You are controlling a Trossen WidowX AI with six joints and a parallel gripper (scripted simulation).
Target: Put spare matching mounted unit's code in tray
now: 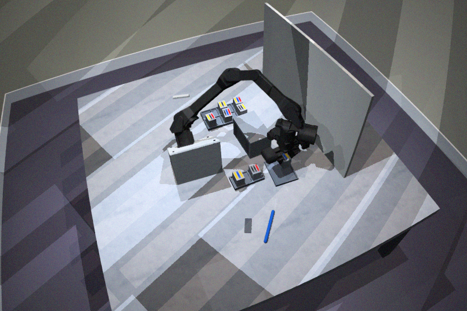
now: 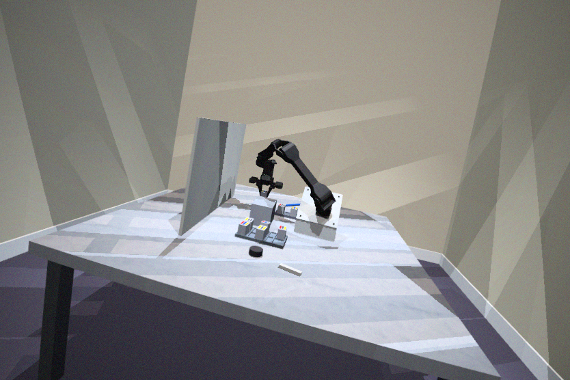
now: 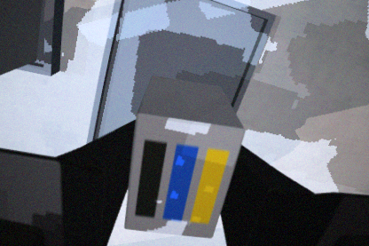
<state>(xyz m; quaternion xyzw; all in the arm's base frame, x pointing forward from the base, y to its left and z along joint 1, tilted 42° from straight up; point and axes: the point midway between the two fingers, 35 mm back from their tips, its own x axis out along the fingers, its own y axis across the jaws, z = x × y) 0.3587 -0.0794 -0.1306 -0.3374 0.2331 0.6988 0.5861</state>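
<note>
My gripper tip is 6 cm above the flat grey tray and 1 cm past it. Also, from my gripper tip: rack 15 cm behind, 6 cm below; then grey spare 2 cm above; then blue pen 23 cm to the right, 13 cm behind, 6 cm below.
</note>
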